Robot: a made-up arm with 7 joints.
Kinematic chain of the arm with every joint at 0, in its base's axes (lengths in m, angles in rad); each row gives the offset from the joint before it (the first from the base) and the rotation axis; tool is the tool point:
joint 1: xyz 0 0 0 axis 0 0.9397 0.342
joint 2: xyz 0 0 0 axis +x
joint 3: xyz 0 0 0 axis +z
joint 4: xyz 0.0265 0 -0.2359 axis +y
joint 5: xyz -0.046 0 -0.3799 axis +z
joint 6: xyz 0 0 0 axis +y
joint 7: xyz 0 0 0 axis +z
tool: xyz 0 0 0
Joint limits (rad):
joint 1: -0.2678..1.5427
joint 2: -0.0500..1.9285
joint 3: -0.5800..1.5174
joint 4: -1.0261..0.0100
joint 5: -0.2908..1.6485
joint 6: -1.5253..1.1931
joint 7: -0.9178..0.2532
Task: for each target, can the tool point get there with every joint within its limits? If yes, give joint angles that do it. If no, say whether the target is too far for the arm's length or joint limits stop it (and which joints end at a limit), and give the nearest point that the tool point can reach.
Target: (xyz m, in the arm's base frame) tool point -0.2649 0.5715 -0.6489
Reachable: no: too far | nearest point -0.1816 0.3918 -0.4449 | short by 0.284 m
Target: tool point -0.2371 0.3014 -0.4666
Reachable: yes | joints 0.7622 0.3509 0.5444 -0.7020 1.2012 -0.4821 -0.1726
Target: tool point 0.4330 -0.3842 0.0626
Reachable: no: joint limits stop it (at a limit: joint 1, joint 2, joint 3, joint 4) | nearest point 0.3609 -0.2321 -0.3822 | short by 0.476 m
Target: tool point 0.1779 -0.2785 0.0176
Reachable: no: joint limits stop it (at a limit: joint 1, joint 2, joint 3, joint 4) | nearest point 0.3609 -0.2321 -0.3822 | short by 0.442 m
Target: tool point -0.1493 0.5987 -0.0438
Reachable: yes | joints 0.9348 1.3746 0.4773 -0.3750 0.3217 -0.6693 0.0960
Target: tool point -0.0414 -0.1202 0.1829
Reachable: no: joint limits stop it (at a limit: joint 2, joint 3, joint 4) | nearest point -0.0633 0.3296 0.4664 | short by 0.532 m
